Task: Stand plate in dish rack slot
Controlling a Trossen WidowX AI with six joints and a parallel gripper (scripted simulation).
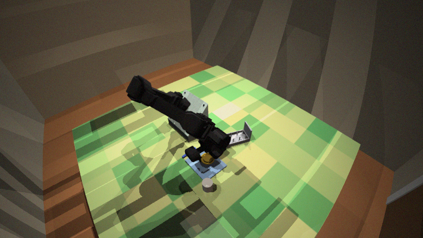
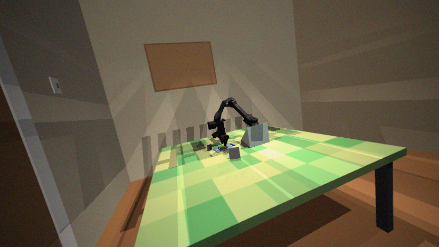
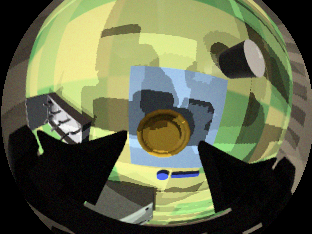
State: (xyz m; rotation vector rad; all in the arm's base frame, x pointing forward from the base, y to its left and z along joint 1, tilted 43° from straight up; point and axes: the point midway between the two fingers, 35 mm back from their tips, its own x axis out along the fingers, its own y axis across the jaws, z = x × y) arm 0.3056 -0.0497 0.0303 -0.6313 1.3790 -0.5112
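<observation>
Now: the yellow plate 2 cm below my gripper tip. The rest, counted from my gripper tip: light blue mat (3 cm below, 2 cm to the right, 1 cm ahead); then blue spoon (9 cm behind, 4 cm to the right, 3 cm below); then cup (11 cm ahead, 8 cm to the right, 1 cm below).
</observation>
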